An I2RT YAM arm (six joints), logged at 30 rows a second.
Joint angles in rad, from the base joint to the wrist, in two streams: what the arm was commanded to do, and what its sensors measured. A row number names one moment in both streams.
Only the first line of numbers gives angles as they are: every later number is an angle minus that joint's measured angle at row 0.
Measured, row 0: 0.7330, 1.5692, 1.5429, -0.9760, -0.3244, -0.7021
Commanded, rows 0 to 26: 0.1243, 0.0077, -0.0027, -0.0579, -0.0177, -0.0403; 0.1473, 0.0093, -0.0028, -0.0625, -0.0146, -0.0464; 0.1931, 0.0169, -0.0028, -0.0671, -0.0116, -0.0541; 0.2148, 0.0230, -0.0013, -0.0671, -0.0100, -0.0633; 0.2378, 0.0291, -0.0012, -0.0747, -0.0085, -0.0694; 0.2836, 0.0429, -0.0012, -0.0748, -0.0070, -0.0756; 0.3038, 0.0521, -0.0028, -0.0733, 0.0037, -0.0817; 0.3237, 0.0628, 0.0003, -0.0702, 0.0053, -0.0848; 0.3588, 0.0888, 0.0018, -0.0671, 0.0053, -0.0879; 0.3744, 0.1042, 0.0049, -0.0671, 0.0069, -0.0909; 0.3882, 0.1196, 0.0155, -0.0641, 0.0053, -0.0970; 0.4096, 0.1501, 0.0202, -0.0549, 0.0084, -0.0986; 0.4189, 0.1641, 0.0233, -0.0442, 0.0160, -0.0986; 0.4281, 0.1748, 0.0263, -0.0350, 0.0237, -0.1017; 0.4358, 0.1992, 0.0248, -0.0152, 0.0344, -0.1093; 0.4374, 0.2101, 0.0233, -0.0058, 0.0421, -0.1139; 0.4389, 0.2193, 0.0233, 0.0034, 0.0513, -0.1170; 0.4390, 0.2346, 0.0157, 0.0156, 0.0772, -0.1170; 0.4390, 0.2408, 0.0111, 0.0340, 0.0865, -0.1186; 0.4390, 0.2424, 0.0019, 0.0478, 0.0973, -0.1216; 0.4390, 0.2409, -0.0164, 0.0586, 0.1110, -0.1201; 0.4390, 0.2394, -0.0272, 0.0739, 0.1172, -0.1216; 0.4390, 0.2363, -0.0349, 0.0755, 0.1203, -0.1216; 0.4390, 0.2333, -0.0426, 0.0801, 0.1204, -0.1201; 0.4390, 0.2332, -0.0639, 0.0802, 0.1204, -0.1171; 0.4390, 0.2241, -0.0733, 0.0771, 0.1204, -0.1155; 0.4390, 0.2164, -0.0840, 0.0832, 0.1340, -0.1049
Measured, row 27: 0.4379, 0.2548, -0.0466, 0.0561, 0.1052, -0.1091
